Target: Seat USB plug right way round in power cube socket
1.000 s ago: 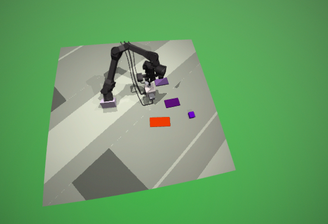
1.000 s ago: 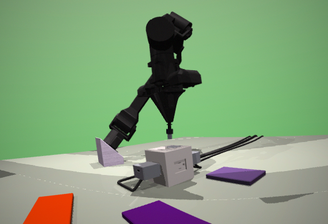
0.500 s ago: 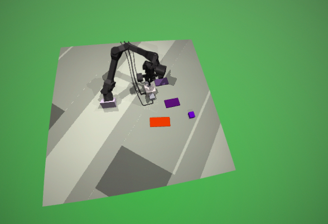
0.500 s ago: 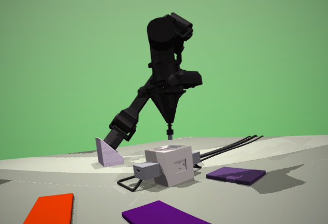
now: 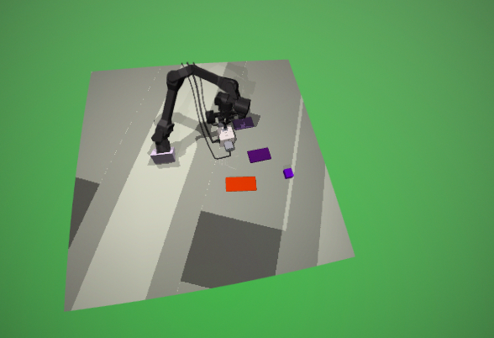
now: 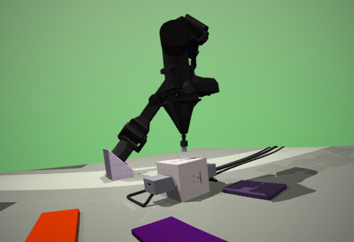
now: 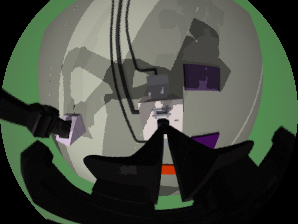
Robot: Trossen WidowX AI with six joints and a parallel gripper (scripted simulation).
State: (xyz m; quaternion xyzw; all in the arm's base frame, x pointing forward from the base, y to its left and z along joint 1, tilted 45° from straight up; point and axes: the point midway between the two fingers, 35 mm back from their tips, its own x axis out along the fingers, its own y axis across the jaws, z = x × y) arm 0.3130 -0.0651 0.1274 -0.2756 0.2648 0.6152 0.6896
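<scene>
My gripper tip is now 60 mm above the USB socket. Round my gripper tip: orange slab: 280 mm to the right, 130 mm below, 20 mm ahead; USB plug: 20 mm below; purple block: 290 mm to the right, 270 mm ahead, 120 mm below.
</scene>
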